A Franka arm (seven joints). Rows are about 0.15 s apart.
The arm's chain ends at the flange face. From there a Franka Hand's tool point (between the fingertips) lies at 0.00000 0.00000 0.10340 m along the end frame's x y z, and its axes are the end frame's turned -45 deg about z.
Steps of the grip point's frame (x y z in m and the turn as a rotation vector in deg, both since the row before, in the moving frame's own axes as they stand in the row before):
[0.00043 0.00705 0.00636 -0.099 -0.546 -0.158]
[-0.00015 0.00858 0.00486 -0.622 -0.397 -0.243]
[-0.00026 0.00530 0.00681 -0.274 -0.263 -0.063]
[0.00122 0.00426 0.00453 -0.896 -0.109 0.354]
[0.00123 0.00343 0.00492 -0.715 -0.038 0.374]
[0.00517 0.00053 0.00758 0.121 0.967 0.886]
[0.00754 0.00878 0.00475 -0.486 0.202 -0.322]
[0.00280 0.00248 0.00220 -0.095 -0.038 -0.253]
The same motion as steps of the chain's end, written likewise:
[0.00586 0.00386 0.00636 -0.456 -0.316 -0.158]
[0.00567 0.00487 0.00487 -0.721 0.159 -0.243]
[0.00355 0.00325 0.00681 -0.380 0.008 -0.063]
[0.00287 0.00086 0.00454 -0.711 0.556 0.354]
[0.00243 0.00059 0.00493 -0.532 0.479 0.374]
[0.00294 -0.00190 0.00759 0.769 0.598 0.886]
[0.01066 0.00052 0.00475 -0.201 0.486 -0.322]
[0.00366 -0.00040 0.00220 -0.094 0.040 -0.253]

